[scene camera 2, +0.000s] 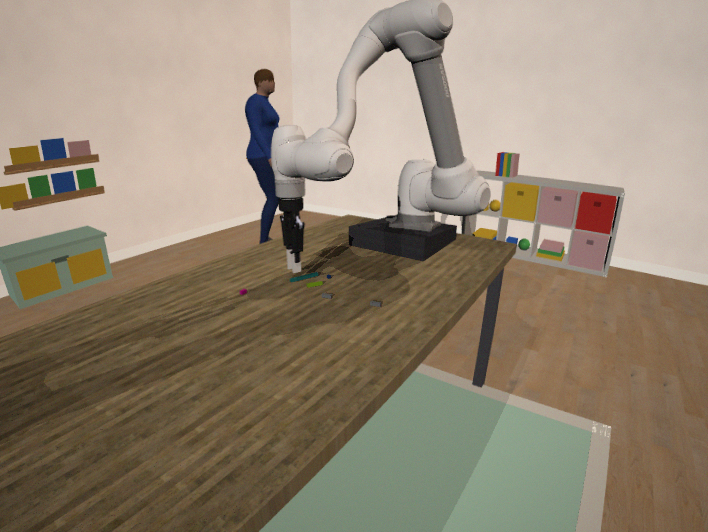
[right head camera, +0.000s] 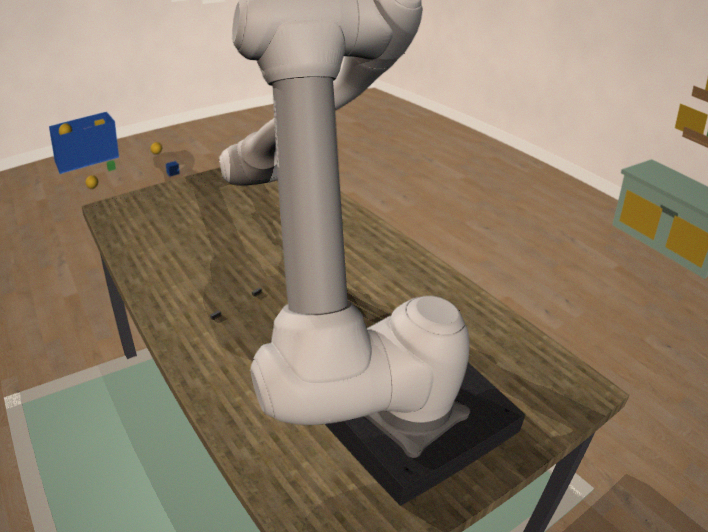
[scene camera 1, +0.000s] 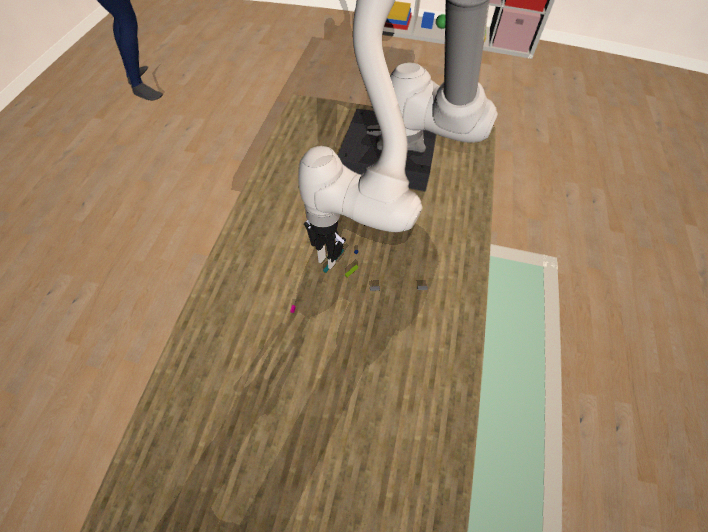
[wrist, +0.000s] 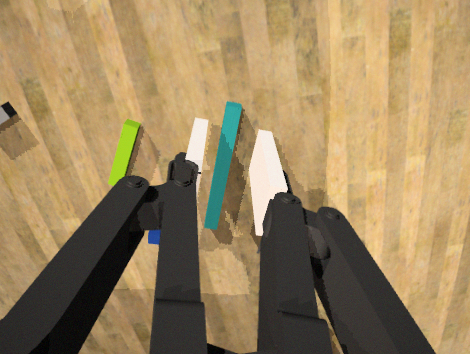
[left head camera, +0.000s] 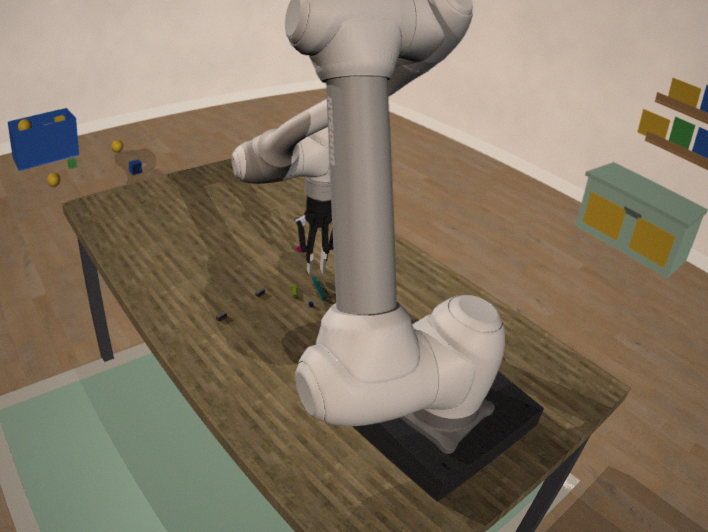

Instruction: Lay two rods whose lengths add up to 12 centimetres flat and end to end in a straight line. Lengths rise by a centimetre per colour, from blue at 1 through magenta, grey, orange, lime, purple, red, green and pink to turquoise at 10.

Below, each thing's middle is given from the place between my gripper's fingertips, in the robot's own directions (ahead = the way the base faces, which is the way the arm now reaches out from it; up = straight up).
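Labels:
I find the turquoise rod [wrist: 232, 113] here, with my hand 3 cm past it, 2 cm to the right of it and 3 cm above it. There is also the lime rod [wrist: 130, 130], which is 8 cm to the left of my hand and 3 cm below it.

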